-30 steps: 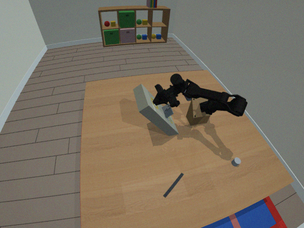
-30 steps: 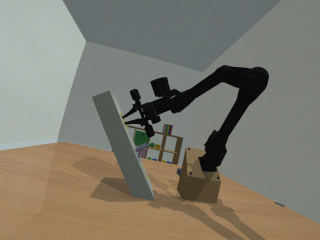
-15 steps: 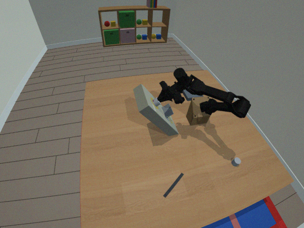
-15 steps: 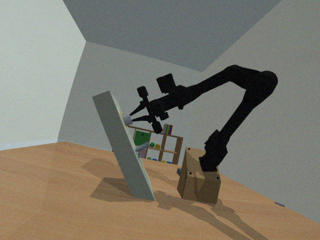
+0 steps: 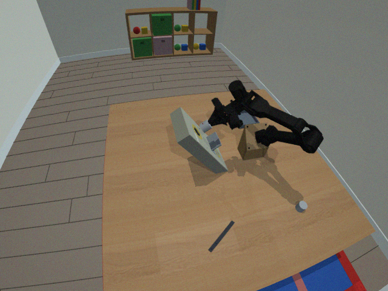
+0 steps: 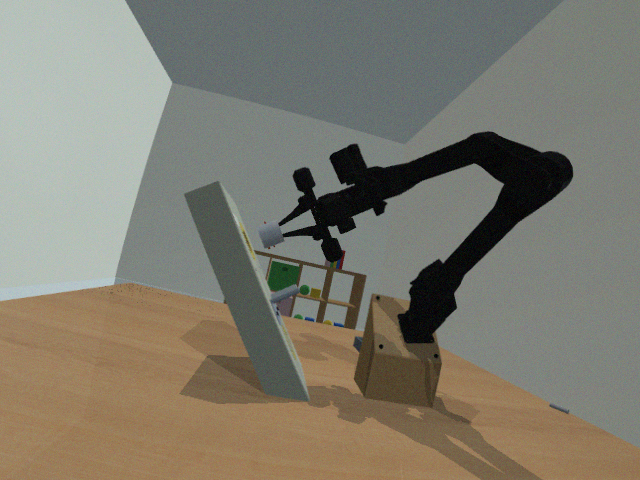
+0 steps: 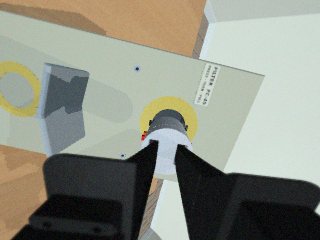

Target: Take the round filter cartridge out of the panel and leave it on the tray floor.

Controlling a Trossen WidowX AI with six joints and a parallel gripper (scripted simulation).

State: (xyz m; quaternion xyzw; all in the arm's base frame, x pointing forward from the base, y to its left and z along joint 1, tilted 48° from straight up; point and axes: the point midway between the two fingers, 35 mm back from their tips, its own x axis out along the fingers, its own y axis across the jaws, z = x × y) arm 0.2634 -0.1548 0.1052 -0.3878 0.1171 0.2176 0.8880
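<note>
My gripper tip is 4 cm past the small grey bracket, 1 cm to the right of it and 13 cm above it. The rest, counted from my gripper tip: grey service panel 2 cm ahead, 11 cm below; round grey filter cartridge 1 cm ahead, 1 cm below; grey-blue tray 40 cm behind, 24 cm to the right, 26 cm below.
</note>
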